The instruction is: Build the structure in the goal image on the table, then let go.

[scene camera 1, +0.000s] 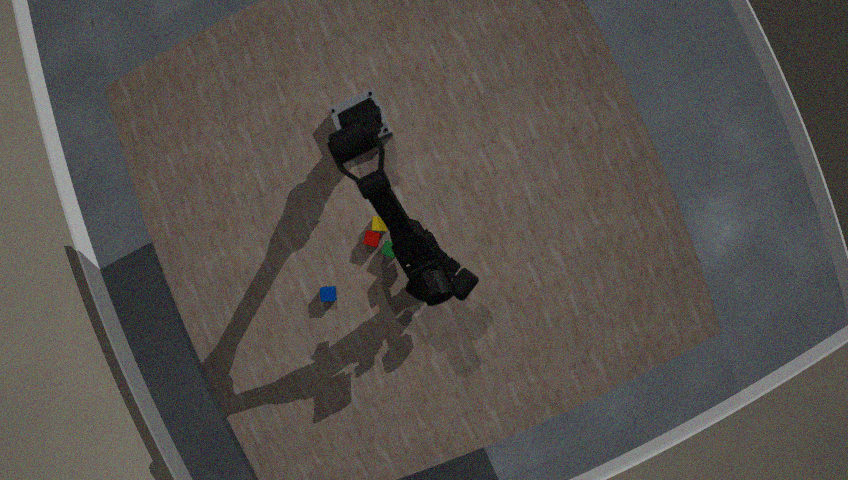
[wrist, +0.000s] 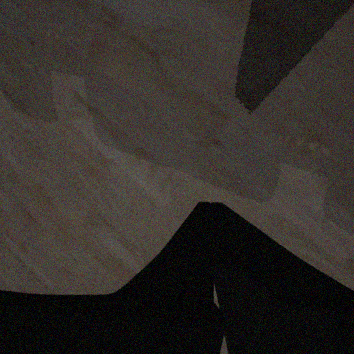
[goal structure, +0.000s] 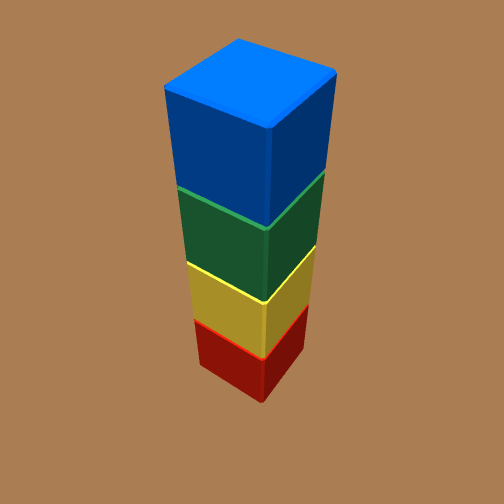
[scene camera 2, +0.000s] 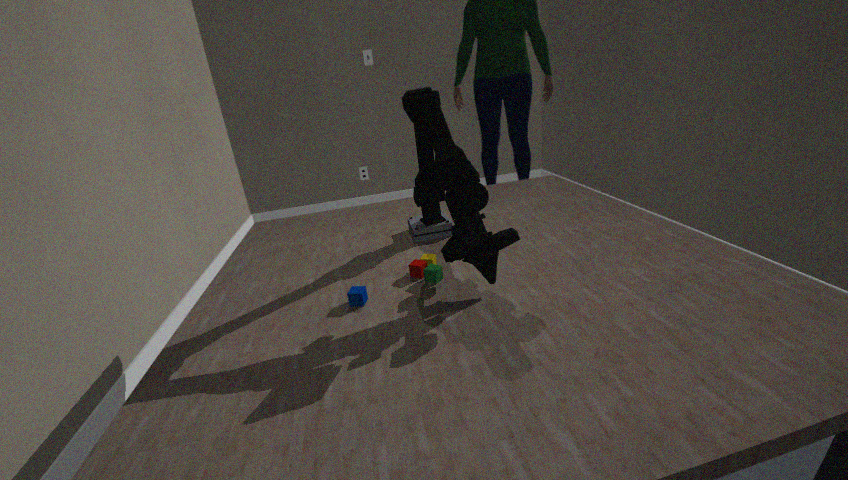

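My gripper (scene camera 2: 492, 279) (wrist: 208, 213) is shut with nothing between its fingers. In the scene camera 2 view it hangs above the wood-grain surface, to the right of the cubes. In the scene camera 1 view the arm hides its fingertips. A red cube (scene camera 1: 371, 238) (scene camera 2: 417, 268) sits close against a yellow cube (scene camera 1: 379, 224) (scene camera 2: 428, 259). A green cube (scene camera 1: 387, 249) (scene camera 2: 433, 274) is close beside them, partly covered by the arm in the scene camera 1 view. A blue cube (scene camera 1: 327, 293) (scene camera 2: 357, 296) stands apart from these three. No cube shows in the wrist view.
The arm's grey base plate (scene camera 1: 335, 120) (scene camera 2: 431, 236) stands behind the cubes in the scene camera 2 view. The forearm (scene camera 1: 389, 208) passes over the edge of the cube group in the scene camera 1 view. A person (scene camera 2: 502, 53) stands by the far wall. Dark arm shadows cross the surface.
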